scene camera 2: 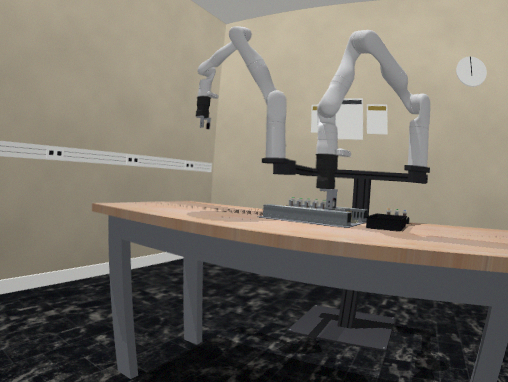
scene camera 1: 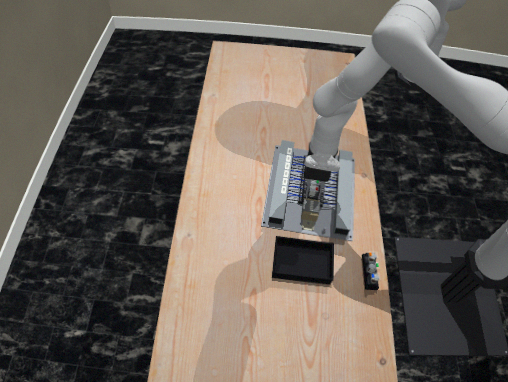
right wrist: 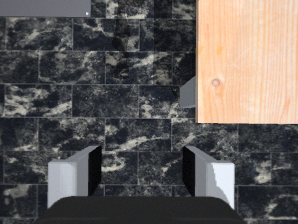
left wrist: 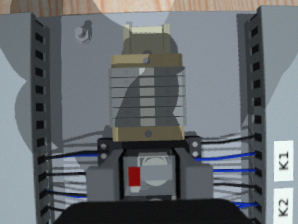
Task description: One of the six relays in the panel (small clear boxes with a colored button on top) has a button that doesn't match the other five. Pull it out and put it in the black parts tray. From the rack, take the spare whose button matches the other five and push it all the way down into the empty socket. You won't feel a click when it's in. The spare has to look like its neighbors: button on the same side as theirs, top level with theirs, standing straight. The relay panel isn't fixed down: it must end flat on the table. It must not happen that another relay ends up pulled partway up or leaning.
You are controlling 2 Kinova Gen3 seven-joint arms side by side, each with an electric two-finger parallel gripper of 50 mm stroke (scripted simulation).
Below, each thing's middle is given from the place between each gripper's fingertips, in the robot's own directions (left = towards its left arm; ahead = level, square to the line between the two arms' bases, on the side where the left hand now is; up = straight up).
My left hand (scene camera 2: 331, 208) is 1 cm past the relay panel (scene camera 1: 300, 214), 5 cm to the left of it and 4 cm above it. Round my left hand: black parts tray (scene camera 1: 311, 261): 5 cm ahead, 20 cm to the left, 4 cm below.
My right gripper is now 730 mm to the right of the relay panel, 400 mm short of it and 390 mm above it. Also, from my right hand: black parts tray 980 mm to the left, 460 mm ahead, 390 mm below.
